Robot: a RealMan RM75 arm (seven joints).
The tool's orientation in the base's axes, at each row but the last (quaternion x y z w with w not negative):
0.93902, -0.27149, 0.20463, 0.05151
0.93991, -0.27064, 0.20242, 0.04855
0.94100, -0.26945, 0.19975, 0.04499
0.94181, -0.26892, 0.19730, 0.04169
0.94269, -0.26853, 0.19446, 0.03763
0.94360, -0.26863, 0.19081, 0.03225
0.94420, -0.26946, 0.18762, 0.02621
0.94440, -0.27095, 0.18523, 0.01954
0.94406, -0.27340, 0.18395, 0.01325
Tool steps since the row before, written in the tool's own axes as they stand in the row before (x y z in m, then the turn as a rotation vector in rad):
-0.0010, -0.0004, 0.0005, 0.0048, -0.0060, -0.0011
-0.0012, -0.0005, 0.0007, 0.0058, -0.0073, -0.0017
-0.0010, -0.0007, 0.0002, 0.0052, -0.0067, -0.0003
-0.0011, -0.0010, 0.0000, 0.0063, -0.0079, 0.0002
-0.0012, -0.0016, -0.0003, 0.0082, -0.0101, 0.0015
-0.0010, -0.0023, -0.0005, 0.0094, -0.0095, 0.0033
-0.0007, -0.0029, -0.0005, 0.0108, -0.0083, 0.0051
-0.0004, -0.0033, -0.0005, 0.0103, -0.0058, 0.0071
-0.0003, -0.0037, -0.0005, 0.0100, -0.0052, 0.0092
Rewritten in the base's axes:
-0.0004, 0.0007, -0.0009, 0.0065, 0.0030, 0.0031
-0.0004, 0.0009, -0.0011, 0.0077, 0.0037, 0.0040
-0.0003, 0.0010, -0.0006, 0.0074, 0.0032, 0.0025
-0.0003, 0.0014, -0.0004, 0.0091, 0.0036, 0.0025
-0.0002, 0.0020, -0.0001, 0.0122, 0.0043, 0.0021
0.0002, 0.0025, 0.0002, 0.0134, 0.0029, 0.0009
0.0008, 0.0029, 0.0004, 0.0145, 0.0009, -0.0003
0.0012, 0.0031, 0.0005, 0.0135, -0.0012, -0.0025
0.0015, 0.0034, 0.0006, 0.0137, -0.0018, -0.0046

